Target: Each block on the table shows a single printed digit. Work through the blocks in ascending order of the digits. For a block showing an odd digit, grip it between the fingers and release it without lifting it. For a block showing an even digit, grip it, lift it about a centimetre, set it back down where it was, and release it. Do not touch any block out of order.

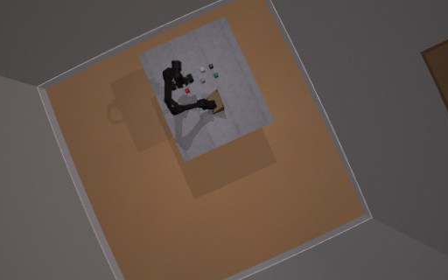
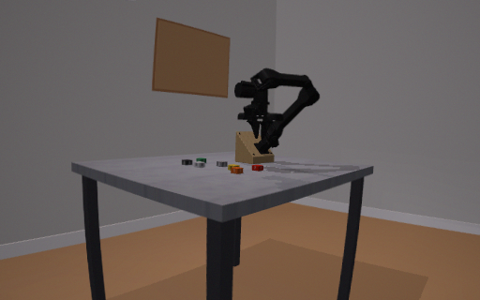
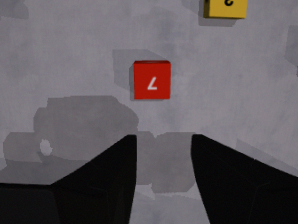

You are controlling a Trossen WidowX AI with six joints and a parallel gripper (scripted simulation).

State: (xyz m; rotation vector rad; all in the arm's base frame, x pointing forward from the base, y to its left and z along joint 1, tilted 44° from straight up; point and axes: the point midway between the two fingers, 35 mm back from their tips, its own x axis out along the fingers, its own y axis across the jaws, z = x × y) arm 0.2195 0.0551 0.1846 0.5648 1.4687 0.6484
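My gripper tip is 16 cm to the left of the grey block, 11 cm above it and 4 cm short of it. Also, from my gripper tip: yellow block (11 cm below, 8 cm ahead, 6 cm to the right); then red block (11 cm below, 1 cm ahead); then orange block (13 cm ahead, 11 cm below, 1 cm to the left).
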